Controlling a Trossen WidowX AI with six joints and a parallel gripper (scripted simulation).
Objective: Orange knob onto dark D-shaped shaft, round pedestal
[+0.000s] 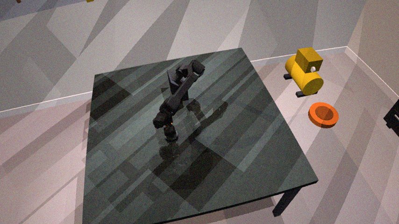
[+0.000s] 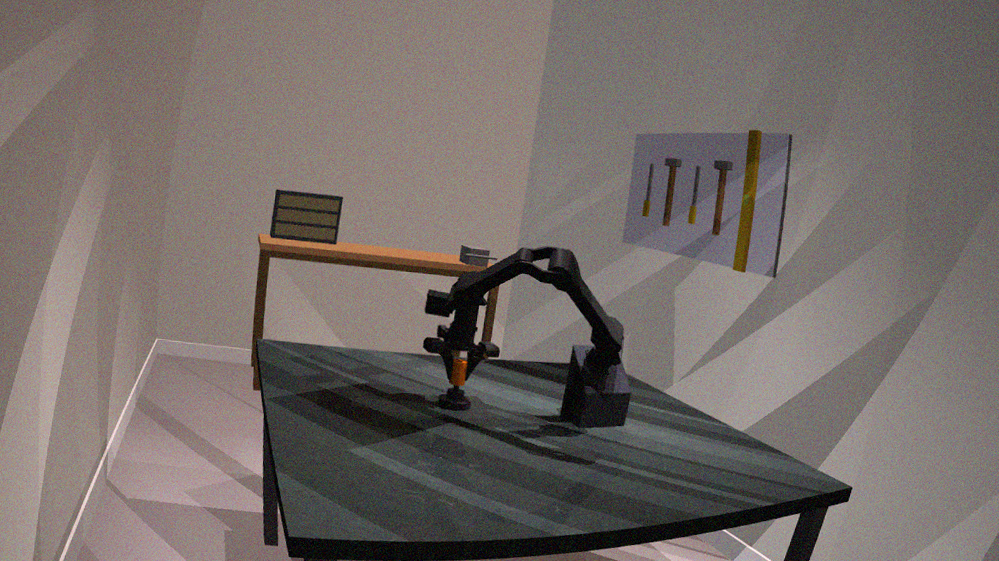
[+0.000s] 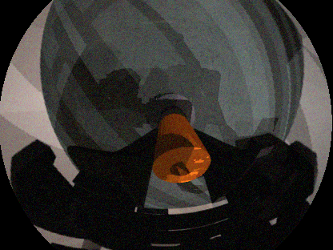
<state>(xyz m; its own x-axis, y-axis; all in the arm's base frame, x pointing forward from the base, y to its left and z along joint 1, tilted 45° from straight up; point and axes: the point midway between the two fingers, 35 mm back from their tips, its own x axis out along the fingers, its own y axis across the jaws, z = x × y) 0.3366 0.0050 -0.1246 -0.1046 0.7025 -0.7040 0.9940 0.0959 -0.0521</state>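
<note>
My gripper tip is 20 mm below the orange knob. The rest, counted from my gripper tip: round pedestal: 40 mm below.
</note>
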